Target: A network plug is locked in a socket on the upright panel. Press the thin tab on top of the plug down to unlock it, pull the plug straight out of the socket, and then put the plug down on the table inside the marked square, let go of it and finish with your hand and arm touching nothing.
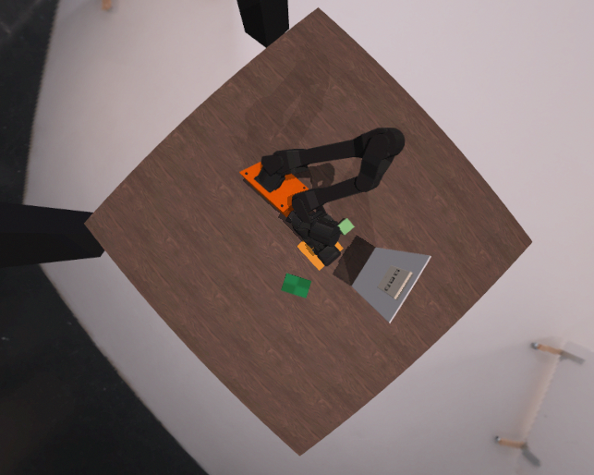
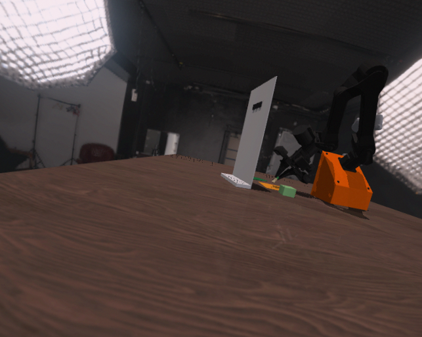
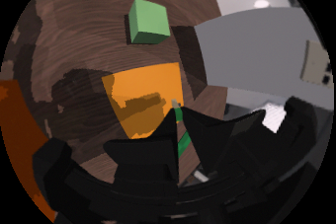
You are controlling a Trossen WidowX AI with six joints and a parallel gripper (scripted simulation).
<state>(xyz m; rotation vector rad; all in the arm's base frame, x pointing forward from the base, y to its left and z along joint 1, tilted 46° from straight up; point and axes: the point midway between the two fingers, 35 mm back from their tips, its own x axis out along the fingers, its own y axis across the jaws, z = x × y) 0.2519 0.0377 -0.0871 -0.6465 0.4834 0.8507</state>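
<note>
My gripper tip is now 4 cm above the orange marked square and 1 cm past it. From my gripper tip the other things lie so: grey upright panel (17 cm ahead, 13 cm above, 6 cm to the left); flat dark green square (16 cm to the right, 4 cm below, 2 cm ahead); light green cube (12 cm to the left, 2 cm below, 1 cm ahead).
</note>
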